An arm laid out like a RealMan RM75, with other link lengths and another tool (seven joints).
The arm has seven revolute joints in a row. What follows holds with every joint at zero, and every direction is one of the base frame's.
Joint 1 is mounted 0.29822 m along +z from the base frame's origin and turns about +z.
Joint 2 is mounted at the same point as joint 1 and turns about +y.
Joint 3 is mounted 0.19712 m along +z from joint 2 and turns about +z.
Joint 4 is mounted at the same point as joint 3 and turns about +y.
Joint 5 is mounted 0.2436 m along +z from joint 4 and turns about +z.
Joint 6 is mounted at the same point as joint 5 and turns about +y.
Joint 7 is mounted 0.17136 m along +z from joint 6 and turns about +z.
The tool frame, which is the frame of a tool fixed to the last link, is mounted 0.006 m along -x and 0.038 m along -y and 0.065 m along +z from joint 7; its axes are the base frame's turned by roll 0, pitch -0.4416 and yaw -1.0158 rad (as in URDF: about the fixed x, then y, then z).
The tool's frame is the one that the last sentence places.
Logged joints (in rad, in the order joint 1, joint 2, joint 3, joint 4, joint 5, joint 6, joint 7), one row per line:
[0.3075 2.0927 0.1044 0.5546 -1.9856 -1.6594 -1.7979]
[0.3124 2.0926 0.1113 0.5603 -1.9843 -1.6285 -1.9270]
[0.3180 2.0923 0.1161 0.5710 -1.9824 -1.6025 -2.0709]
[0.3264 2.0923 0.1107 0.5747 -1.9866 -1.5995 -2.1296]
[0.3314 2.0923 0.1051 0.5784 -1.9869 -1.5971 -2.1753]
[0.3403 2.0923 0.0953 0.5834 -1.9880 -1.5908 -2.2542]
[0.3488 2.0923 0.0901 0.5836 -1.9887 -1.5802 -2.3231]
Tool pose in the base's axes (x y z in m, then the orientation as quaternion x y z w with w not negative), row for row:
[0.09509 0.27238 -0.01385 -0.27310 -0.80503 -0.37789 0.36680]
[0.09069 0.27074 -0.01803 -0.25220 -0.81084 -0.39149 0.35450]
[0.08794 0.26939 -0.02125 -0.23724 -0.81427 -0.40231 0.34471]
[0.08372 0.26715 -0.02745 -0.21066 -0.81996 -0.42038 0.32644]
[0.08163 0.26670 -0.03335 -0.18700 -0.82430 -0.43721 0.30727]
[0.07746 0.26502 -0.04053 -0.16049 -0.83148 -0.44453 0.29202]
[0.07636 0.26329 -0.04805 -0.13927 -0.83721 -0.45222 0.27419]
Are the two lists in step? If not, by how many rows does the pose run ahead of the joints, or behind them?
The pose runs 2 rows ahead of the joints: the pose in row i belongs to the joints in row i + 2.
